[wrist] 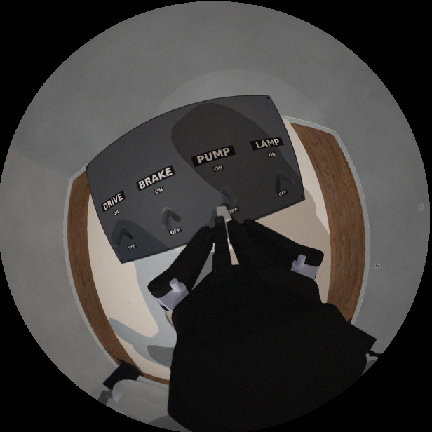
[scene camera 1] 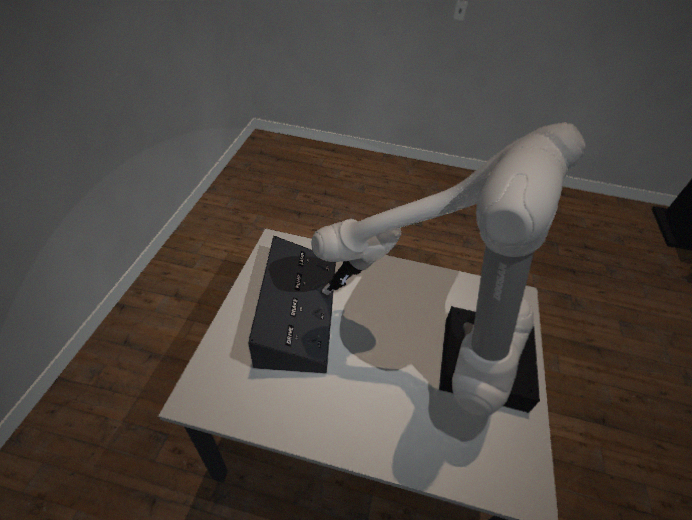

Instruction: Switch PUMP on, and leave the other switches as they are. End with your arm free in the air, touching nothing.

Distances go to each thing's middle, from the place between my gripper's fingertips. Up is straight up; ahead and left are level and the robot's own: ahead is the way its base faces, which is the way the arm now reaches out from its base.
Scene:
I see my gripper 100 mm short of the dark sloped switch panel (scene camera 1: pixel 283 322), 60 mm to the right of it and 20 mm above it.

